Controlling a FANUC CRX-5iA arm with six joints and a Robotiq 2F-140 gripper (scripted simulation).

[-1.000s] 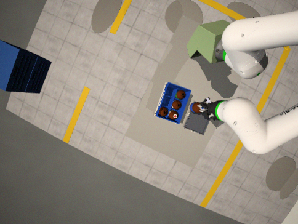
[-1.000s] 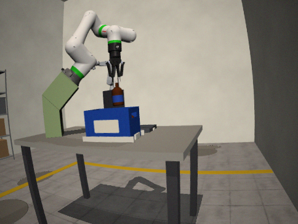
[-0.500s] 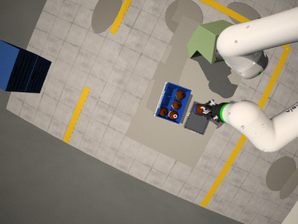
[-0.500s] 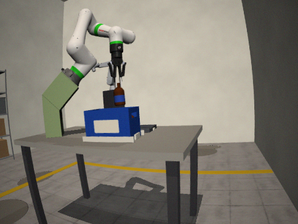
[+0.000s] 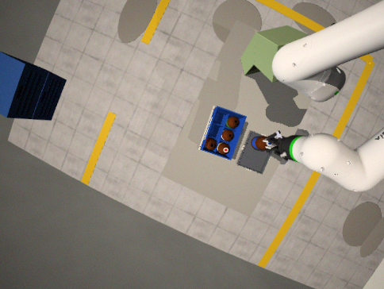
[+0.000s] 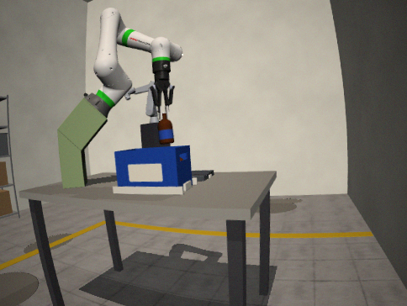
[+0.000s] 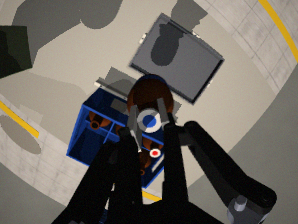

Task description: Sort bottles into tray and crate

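My hand is 7 cm above the bottle. From my hand the other things lie so: crate (10 cm ahead, 17 cm to the right, 26 cm below); tray (2 cm ahead, 10 cm to the left, 33 cm below).
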